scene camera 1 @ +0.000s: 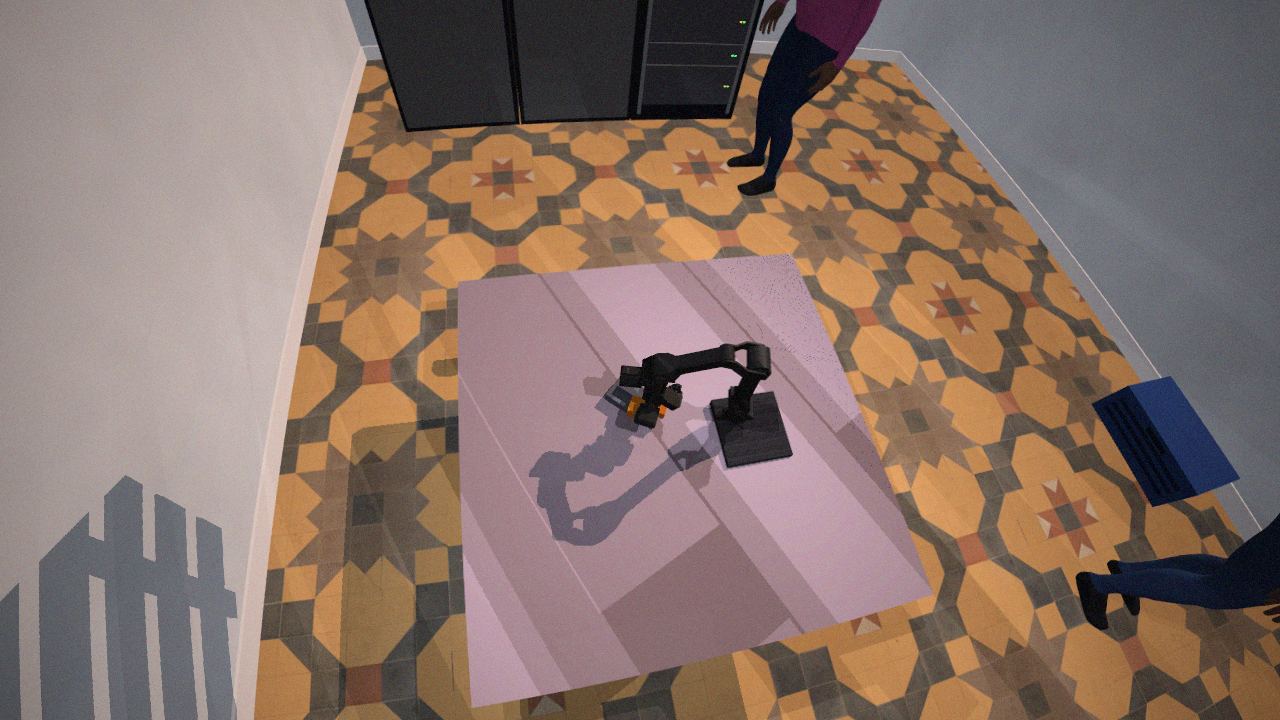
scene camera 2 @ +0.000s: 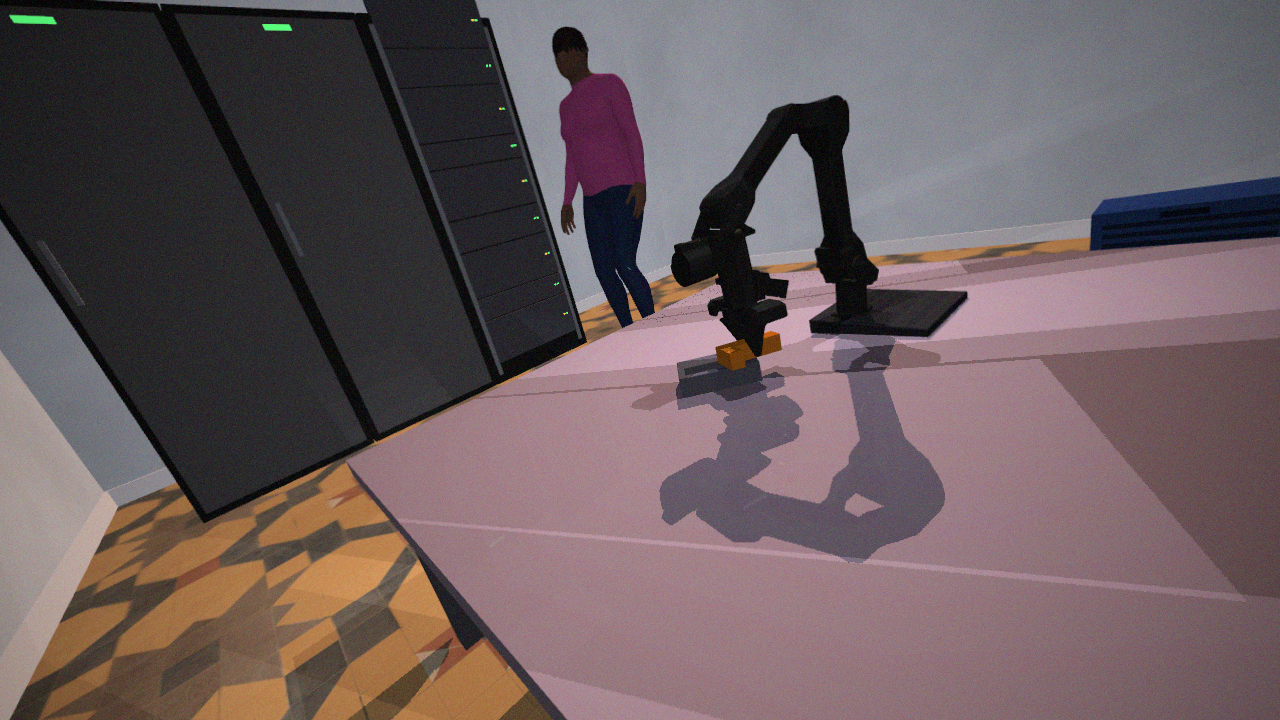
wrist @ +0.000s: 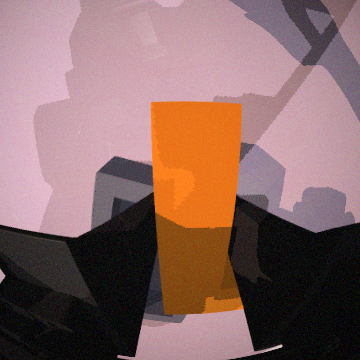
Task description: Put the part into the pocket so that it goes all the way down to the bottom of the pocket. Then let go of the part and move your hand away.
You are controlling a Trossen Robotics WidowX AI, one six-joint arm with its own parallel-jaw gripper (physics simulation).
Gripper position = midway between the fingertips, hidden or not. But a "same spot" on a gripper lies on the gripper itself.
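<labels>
My gripper: visible in scene camera 1 (649,409), scene camera 2 and the wrist view. Gripper, same spot: (scene camera 2: 732,320) and (wrist: 129,337).
</labels>
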